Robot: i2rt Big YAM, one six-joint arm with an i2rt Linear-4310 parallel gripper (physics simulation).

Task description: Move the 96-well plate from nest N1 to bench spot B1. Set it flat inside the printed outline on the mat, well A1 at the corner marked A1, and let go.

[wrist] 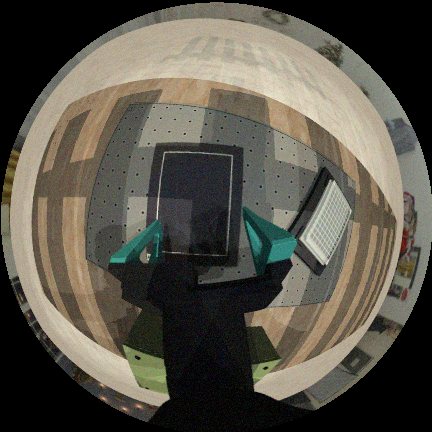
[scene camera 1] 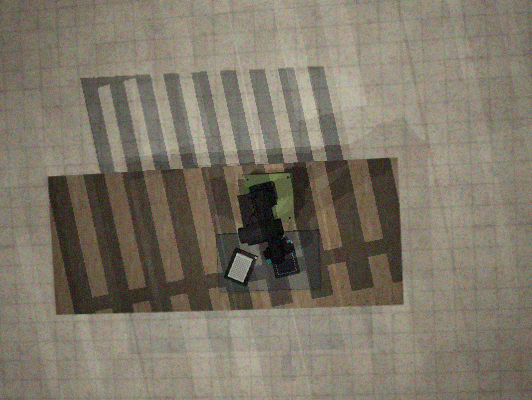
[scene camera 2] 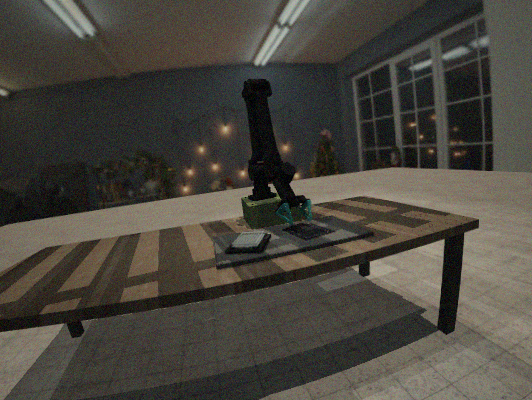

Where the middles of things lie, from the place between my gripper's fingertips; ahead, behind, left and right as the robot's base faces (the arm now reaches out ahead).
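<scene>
There's a dark outlined slot [wrist: 195, 189] that's 20 mm ahead of my gripper, 10 mm to the left of it and 30 mm below it. Going by their middles, that slot is the nearest to my gripper of the things named here. As for the white well plate [wrist: 322, 232], my gripper is 10 mm above it and 220 mm to the left of it.
</scene>
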